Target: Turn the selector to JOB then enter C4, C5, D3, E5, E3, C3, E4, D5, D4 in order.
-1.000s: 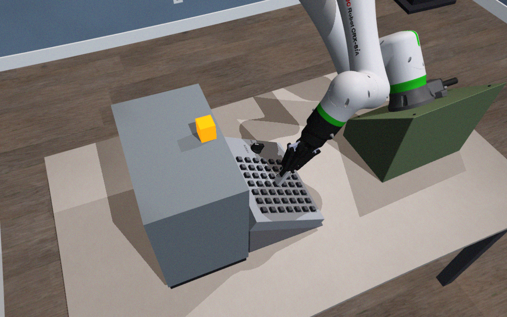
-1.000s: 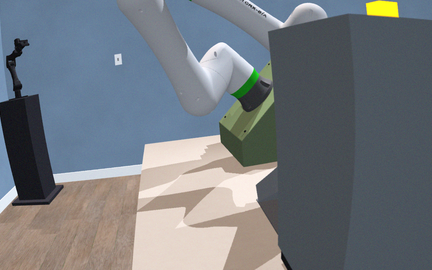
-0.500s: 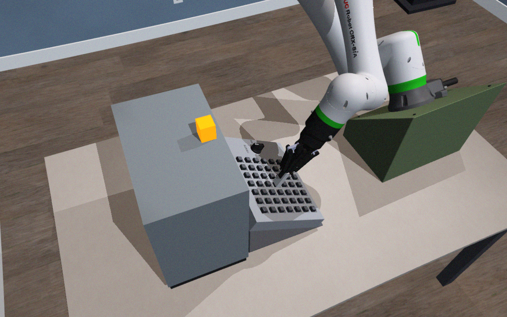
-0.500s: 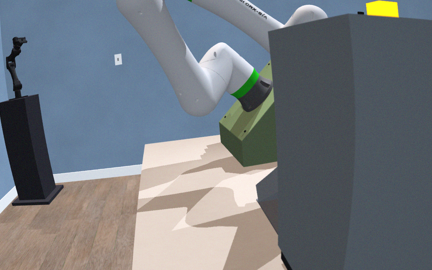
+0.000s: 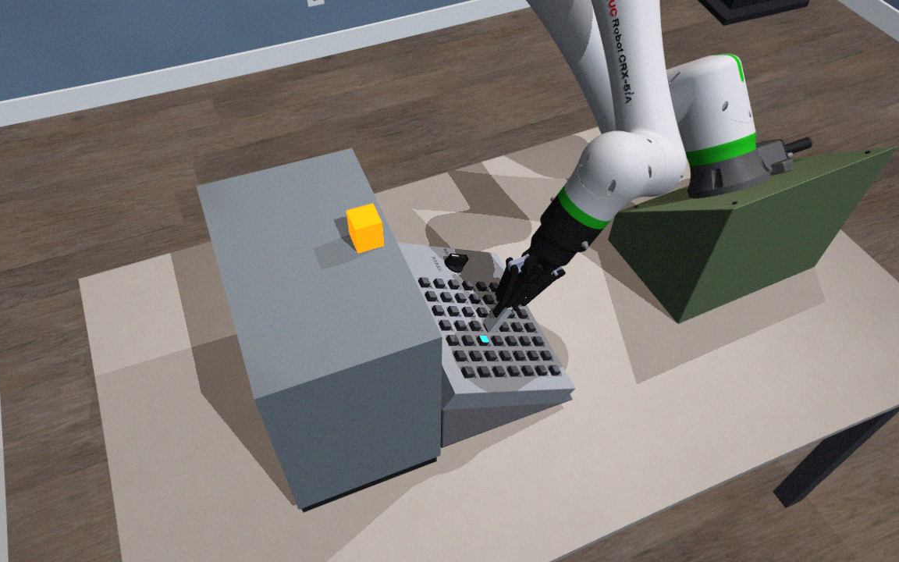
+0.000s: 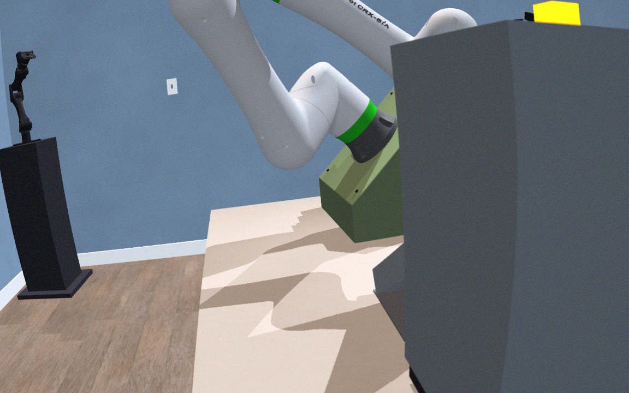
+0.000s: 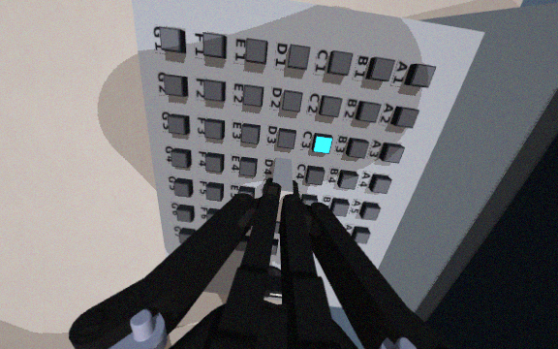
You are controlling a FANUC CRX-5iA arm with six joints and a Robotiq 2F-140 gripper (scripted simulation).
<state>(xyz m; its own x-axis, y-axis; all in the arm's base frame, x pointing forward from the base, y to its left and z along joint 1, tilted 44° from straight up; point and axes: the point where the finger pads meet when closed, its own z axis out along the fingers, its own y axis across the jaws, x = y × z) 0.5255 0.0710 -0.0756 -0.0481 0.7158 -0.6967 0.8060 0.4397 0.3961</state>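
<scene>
My gripper is now 5 cm short of the C5 key, 3 cm to the left of it and 1 cm above it. The rest, counted from my hand: selector knob (16 cm to the right, 3 cm ahead, 1 cm below).
</scene>
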